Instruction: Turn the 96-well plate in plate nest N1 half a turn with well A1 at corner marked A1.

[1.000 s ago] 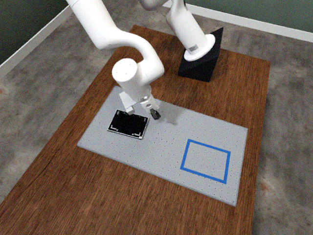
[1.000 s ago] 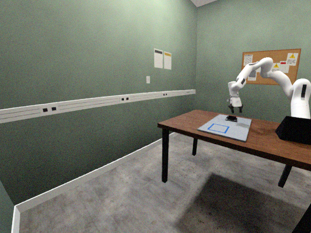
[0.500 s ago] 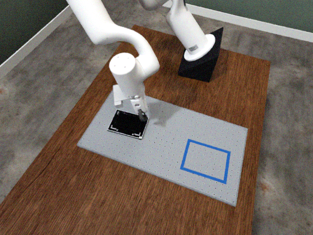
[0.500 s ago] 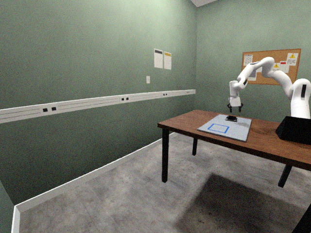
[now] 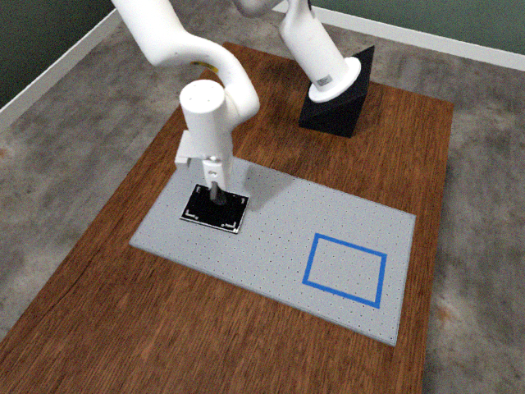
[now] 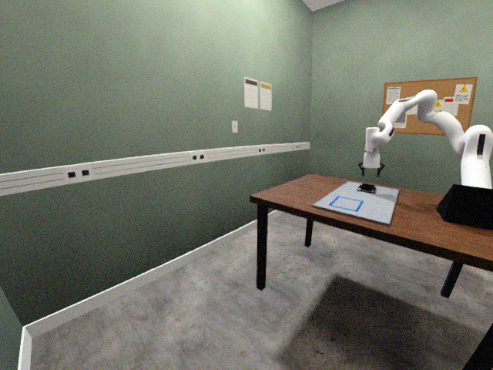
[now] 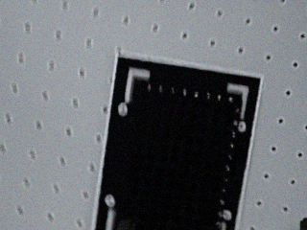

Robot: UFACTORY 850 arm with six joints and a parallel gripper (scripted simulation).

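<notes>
My hand is 10 mm short of the black 96-well plate, 20 mm to the left of it and 90 mm above it. The rest, counted from my hand: plate nest N1: 10 mm ahead, 20 mm to the right, 100 mm below.
</notes>
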